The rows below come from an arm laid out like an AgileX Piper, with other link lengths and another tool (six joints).
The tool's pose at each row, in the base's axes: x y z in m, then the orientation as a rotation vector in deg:
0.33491 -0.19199 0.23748 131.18 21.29 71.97
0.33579 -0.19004 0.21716 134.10 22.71 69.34
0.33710 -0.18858 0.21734 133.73 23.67 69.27
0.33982 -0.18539 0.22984 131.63 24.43 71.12
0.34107 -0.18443 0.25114 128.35 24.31 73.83
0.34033 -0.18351 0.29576 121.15 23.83 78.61
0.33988 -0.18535 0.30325 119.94 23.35 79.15
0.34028 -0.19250 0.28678 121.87 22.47 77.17
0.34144 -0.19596 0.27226 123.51 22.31 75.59
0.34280 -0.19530 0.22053 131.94 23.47 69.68
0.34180 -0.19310 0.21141 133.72 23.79 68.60
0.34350 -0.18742 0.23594 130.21 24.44 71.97
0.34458 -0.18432 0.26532 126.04 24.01 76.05
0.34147 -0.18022 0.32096 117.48 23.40 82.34
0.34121 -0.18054 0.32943 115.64 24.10 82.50
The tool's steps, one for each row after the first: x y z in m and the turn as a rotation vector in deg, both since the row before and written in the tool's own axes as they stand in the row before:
-0.01300 -0.01271 0.00932 2.36 -2.16 -0.46
0.00153 -0.00109 0.00058 0.10 0.22 -0.73
0.01153 0.00418 -0.00484 -0.95 1.86 -0.71
0.01581 0.01108 -0.00913 -2.04 2.56 -0.41
0.03154 0.02493 -0.01940 -4.67 4.95 -1.08
0.00423 0.00610 -0.00214 -1.02 0.59 -0.07
-0.01573 -0.00475 0.00726 0.57 -2.07 0.47
-0.01179 -0.00629 0.00675 0.82 -1.54 0.15
-0.03593 -0.03210 0.01888 5.85 -5.78 0.81
-0.00571 -0.00694 0.00288 1.35 -1.05 0.22
0.02016 0.00865 -0.01248 -1.79 3.18 -0.72
0.02246 0.01413 -0.01304 -2.54 3.66 -0.08
0.04061 0.02930 -0.02478 -5.24 6.42 -0.91
0.00602 0.00557 -0.00216 -0.95 0.84 -1.15

